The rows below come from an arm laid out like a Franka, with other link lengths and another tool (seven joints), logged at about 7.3 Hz.
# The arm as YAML. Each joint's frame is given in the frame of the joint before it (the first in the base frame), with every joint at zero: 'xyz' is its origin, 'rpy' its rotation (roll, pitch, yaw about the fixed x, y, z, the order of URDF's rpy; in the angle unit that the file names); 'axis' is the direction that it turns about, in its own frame. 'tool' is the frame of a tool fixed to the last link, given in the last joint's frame.
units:
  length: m
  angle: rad
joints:
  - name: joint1
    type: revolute
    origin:
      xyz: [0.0, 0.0, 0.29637]
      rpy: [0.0, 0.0, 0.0]
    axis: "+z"
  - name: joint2
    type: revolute
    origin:
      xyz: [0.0, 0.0, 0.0]
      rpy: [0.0, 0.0, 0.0]
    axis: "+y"
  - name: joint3
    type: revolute
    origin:
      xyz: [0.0, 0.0, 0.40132]
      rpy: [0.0, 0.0, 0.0]
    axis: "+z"
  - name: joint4
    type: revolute
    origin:
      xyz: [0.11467, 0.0, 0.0]
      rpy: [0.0, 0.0, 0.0]
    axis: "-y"
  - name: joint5
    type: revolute
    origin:
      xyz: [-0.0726, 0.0, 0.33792]
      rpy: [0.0, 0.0, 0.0]
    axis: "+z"
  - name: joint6
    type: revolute
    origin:
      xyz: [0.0, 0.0, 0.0]
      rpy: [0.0, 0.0, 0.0]
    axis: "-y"
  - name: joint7
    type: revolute
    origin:
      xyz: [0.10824, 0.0, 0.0]
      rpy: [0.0, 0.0, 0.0]
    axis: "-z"
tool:
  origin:
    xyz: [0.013, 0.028, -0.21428]
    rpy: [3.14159, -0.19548, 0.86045]
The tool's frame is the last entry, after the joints.
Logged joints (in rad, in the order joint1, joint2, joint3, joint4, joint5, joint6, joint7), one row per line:
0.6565 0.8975 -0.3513 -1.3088 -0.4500 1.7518 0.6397
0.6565 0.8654 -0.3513 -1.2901 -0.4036 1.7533 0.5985
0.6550 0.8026 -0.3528 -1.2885 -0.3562 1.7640 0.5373
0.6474 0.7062 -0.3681 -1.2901 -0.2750 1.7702 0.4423
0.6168 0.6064 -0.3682 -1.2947 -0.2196 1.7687 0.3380
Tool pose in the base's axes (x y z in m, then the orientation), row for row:
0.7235 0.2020 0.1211 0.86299 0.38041 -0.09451 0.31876
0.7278 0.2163 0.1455 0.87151 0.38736 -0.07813 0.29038
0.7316 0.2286 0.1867 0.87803 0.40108 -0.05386 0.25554
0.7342 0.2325 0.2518 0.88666 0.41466 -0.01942 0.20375
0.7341 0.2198 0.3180 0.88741 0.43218 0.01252 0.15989
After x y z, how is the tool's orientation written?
As a quaternion, x y z w.
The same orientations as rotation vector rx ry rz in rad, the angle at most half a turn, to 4 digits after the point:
2.2696 1.0005 -0.2486
2.3246 1.0332 -0.2084
2.3838 1.0889 -0.1462
2.4736 1.1568 -0.0542
2.5355 1.2348 0.0358

